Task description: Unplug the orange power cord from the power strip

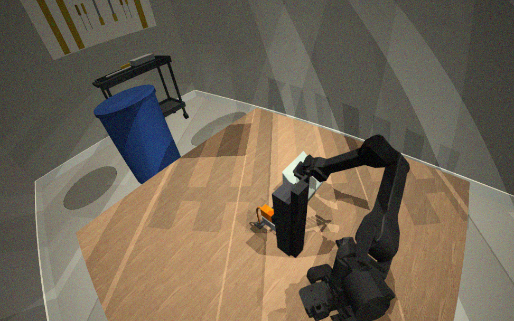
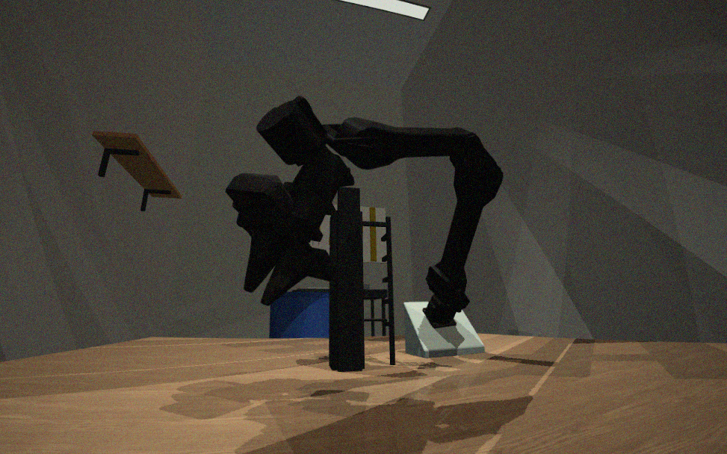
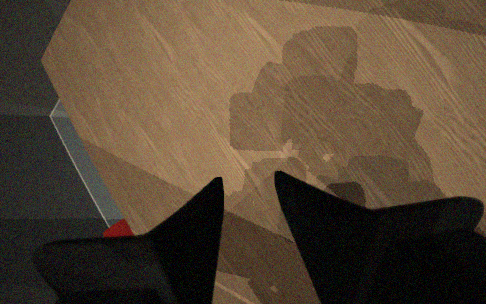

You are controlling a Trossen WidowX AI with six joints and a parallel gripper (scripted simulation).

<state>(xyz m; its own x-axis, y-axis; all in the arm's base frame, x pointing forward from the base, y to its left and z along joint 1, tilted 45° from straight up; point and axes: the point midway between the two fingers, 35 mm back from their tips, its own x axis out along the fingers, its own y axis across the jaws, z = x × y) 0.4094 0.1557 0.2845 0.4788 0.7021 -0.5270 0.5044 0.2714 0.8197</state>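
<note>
The orange plug is 180 mm behind my gripper tip, 280 mm to the right of it and 20 mm above it. Also, from my gripper tip: grey anchor: 180 mm behind, 350 mm to the right, 110 mm below.
</note>
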